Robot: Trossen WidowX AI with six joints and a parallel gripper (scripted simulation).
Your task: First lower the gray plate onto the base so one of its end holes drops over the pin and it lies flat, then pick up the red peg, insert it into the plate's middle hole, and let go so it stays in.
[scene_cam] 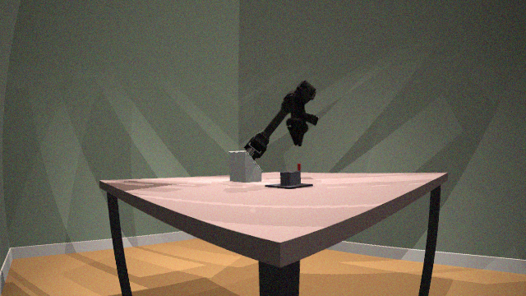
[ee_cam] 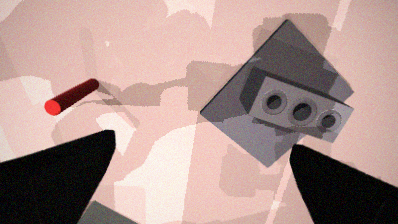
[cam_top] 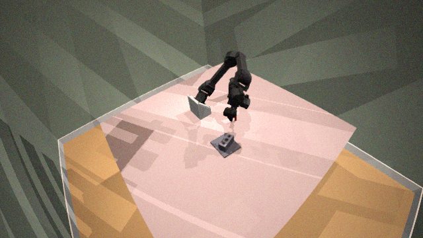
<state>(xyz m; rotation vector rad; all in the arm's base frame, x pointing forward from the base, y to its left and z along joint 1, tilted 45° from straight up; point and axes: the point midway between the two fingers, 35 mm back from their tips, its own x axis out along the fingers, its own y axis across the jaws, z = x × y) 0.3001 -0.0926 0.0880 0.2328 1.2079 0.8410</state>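
Now: the red peg 7 cm behind my gripper tip, 10 cm to the left of it and 11 cm below it. Also, from my gripper tip: gray plate (3 cm ahead, 9 cm to the right, 11 cm below); then dark base (2 cm ahead, 8 cm to the right, 15 cm below).
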